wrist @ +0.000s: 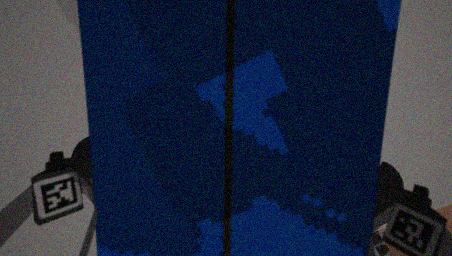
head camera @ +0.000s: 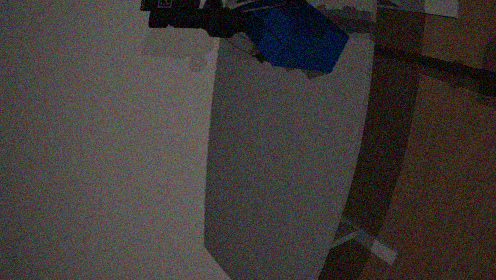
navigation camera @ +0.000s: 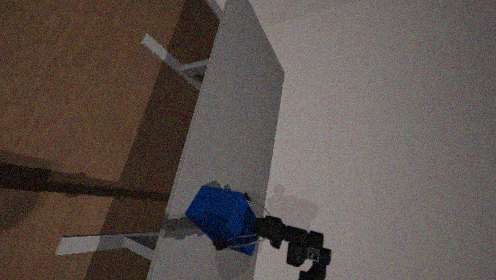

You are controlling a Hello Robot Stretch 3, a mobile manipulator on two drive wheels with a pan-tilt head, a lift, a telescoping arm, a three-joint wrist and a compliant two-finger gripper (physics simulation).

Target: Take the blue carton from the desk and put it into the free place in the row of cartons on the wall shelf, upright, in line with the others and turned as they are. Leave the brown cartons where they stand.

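Frame: origin at the robot's base, x up, y left, z back, level; millimetres.
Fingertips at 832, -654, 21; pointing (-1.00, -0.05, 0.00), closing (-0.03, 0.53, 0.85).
A point is followed by its place in that frame, as x, y, z.
The blue carton [head camera: 305,40] @(849, -563, -3) [navigation camera: 222,215] @(871, -558, 8) [wrist: 170,125] @(900, -701, 20) stands on the pale desk [head camera: 285,150] @(720, -743, -327) [navigation camera: 230,125] @(720, -698, -366), near the top of the head view and low in the navigation view. In the wrist view it fills the middle, with a dark line down its face. My gripper [wrist: 232,169] @(832, -654, 21) straddles it. One finger is on each side, with the pads close against the side edges, and no gap shows. It looks shut on the carton; the pads' inner faces are hidden. The wall shelf and brown cartons do not show.
A pale wall [head camera: 100,150] @(1222, -1282, -487) [navigation camera: 390,125] @(1408, -1286, -600) runs along the desk's back edge. White desk legs [head camera: 385,251] [navigation camera: 156,47] reach out over the brown wooden floor [head camera: 450,175] @(1, -401, -398) [navigation camera: 75,90] @(1, -324, -415). The dark wrist [navigation camera: 300,245] @(1109, -625, 42) comes from the wall side.
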